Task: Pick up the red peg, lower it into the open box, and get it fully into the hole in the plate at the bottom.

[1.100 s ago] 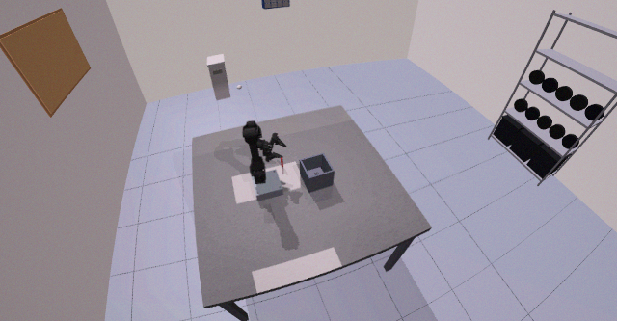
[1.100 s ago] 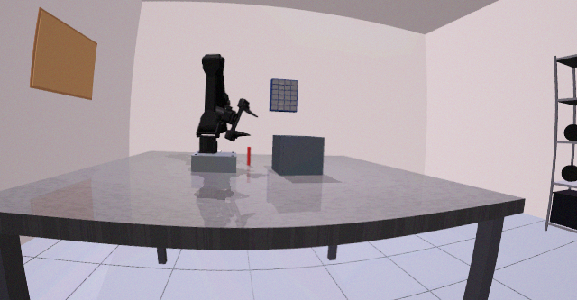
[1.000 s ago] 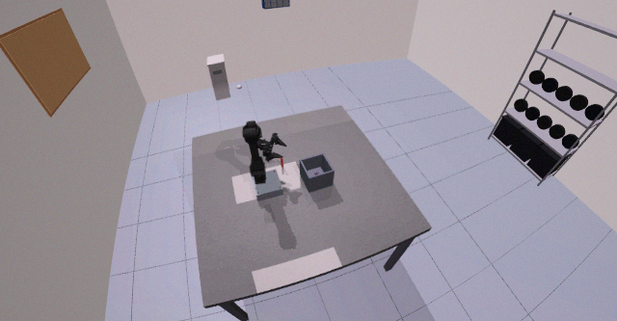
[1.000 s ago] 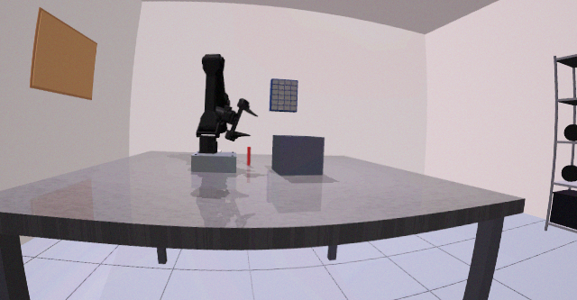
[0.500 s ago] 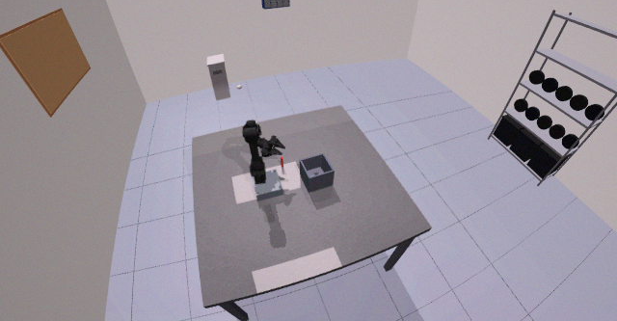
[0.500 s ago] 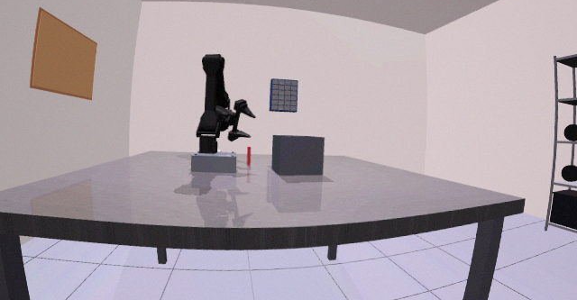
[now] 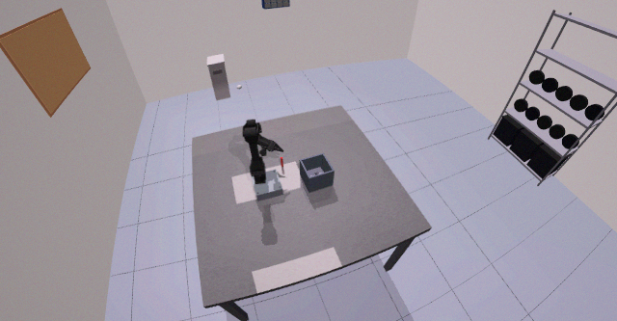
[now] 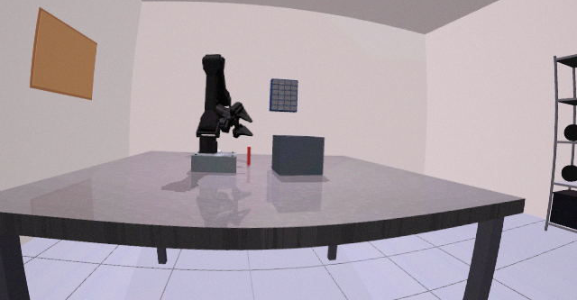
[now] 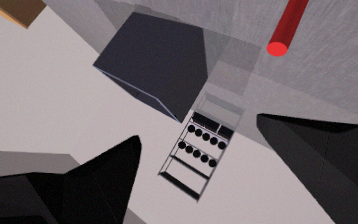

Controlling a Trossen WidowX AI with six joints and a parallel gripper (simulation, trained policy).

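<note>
Now: gripper tip 1 cm past the red peg, 2 cm to the right of it and 12 cm above it.
</note>
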